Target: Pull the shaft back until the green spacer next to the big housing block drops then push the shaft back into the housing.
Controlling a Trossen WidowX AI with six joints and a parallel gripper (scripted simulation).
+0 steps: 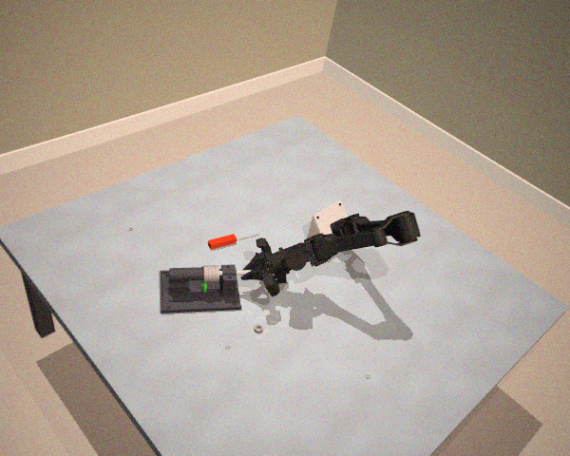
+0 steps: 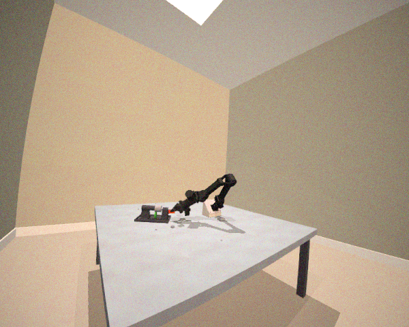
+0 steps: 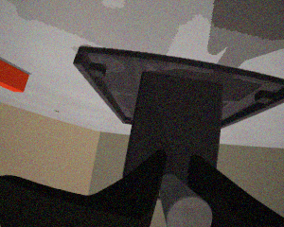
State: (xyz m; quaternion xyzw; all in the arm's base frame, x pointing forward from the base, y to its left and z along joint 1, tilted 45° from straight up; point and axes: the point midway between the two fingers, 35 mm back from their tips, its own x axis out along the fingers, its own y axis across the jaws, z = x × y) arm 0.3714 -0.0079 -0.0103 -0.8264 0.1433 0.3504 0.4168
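Right now the thin grey shaft is 40 mm ahead of my gripper tip, 30 mm to the right of it and 20 mm above it. Also, from my gripper tip: green spacer 90 mm ahead, 60 mm to the right, 30 mm below.
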